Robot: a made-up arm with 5 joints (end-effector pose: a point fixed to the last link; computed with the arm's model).
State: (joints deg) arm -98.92 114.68 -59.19 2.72 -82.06
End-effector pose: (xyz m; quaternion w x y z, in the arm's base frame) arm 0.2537 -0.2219 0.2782 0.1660 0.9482 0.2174 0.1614
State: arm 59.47 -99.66 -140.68 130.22 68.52
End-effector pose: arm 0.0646 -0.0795 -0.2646 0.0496 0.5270 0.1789 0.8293
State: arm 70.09 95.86 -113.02 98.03 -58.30
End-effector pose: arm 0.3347 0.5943 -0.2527 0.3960 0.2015 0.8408 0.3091
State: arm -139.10 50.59 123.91 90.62 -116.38
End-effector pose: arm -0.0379 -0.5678 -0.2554 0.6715 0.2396 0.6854 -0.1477
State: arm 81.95 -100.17 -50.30 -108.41 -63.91
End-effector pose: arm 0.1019 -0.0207 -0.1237 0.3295 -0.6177 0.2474 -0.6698
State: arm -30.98 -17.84 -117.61 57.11 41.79
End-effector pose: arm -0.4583 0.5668 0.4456 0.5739 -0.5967 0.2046 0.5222
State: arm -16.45 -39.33 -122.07 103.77 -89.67
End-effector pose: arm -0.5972 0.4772 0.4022 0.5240 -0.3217 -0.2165 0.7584
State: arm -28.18 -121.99 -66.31 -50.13 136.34
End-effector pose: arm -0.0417 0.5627 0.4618 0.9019 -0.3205 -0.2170 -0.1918
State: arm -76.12 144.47 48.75 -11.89 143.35
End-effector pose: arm 0.0515 -0.2794 0.0799 0.5039 0.4539 -0.7330 -0.0531
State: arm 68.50 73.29 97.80 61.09 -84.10
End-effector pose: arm 0.2016 0.5923 0.3331 0.1760 -0.7989 -0.0521 -0.5728
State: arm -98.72 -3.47 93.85 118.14 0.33
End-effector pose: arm -0.5054 -0.0003 -0.0173 0.2457 -0.6944 -0.6441 -0.2062
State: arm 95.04 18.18 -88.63 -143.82 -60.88
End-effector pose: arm -0.2662 -0.0067 -0.3669 0.4521 0.4692 -0.6708 0.3544
